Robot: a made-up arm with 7 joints.
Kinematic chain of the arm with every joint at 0, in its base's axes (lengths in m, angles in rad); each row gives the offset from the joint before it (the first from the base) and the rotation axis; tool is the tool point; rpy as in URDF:
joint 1: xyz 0 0 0.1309 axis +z
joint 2: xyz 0 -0.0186 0.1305 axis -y
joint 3: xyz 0 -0.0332 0.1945 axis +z
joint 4: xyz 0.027 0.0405 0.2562 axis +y
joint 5: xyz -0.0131 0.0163 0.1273 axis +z
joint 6: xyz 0 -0.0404 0.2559 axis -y
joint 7: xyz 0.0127 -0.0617 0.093 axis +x
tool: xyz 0 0 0 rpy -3.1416 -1.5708 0
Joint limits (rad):
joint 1: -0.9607..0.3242
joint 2: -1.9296..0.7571
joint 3: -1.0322..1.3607
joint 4: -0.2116..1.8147
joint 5: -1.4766..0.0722
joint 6: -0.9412..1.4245
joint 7: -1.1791..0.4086
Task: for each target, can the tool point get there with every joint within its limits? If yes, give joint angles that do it. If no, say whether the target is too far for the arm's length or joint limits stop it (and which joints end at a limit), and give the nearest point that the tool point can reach.
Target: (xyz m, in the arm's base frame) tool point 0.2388 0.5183 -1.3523
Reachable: no: too far | nearest point 0.3505 0.2311 -0.3908 | short by 1.010 m
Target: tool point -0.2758 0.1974 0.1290
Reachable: no: joint limits stop it (at a limit: joint 1, joint 2, joint 4, joint 5, joint 6) | nearest point 0.0701 0.3549 -0.0375 | short by 0.415 m
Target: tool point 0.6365 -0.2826 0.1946
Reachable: yes | joints -0.5963 -0.9132 0.3863 1.6627 -1.1931 -0.2696 -0.6219
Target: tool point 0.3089 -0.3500 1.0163
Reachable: yes | joints -0.0850 -0.2049 -0.8360 0.6231 -0.1040 -0.4647 0.1676
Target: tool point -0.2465 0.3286 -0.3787
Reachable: no: joint limits stop it (at a limit: joint 1, joint 2, joint 4, joint 5) | nearest point 0.0744 0.2565 -0.2184 | short by 0.366 m
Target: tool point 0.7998 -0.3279 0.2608
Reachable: yes | joints -0.6333 -1.3181 0.8366 0.9685 -0.7317 0.7831 -0.7588
